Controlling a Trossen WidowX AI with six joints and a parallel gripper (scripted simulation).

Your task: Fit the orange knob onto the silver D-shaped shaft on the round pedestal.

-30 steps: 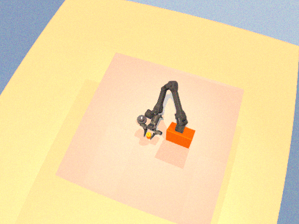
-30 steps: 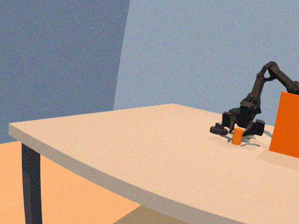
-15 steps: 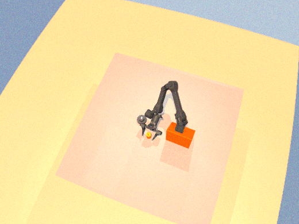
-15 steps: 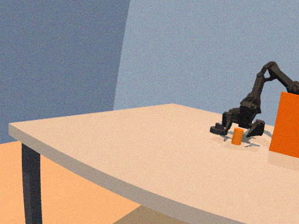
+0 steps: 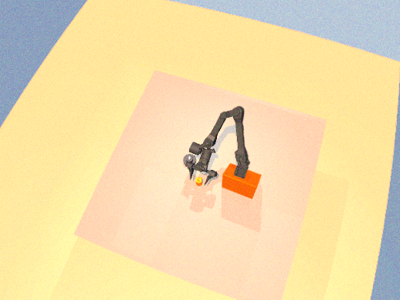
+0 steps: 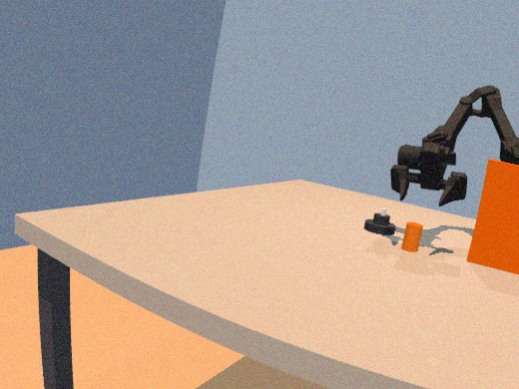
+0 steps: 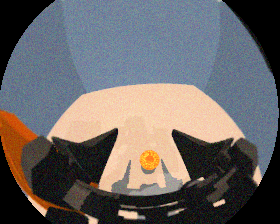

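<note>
Now: gripper tip 1 cm short of the orange knob, 4 cm to the left of it and 7 cm above it. The rest, counted from my gripper tip: dark round pedestal: 12 cm ahead, 15 cm to the right, 9 cm below.
</note>
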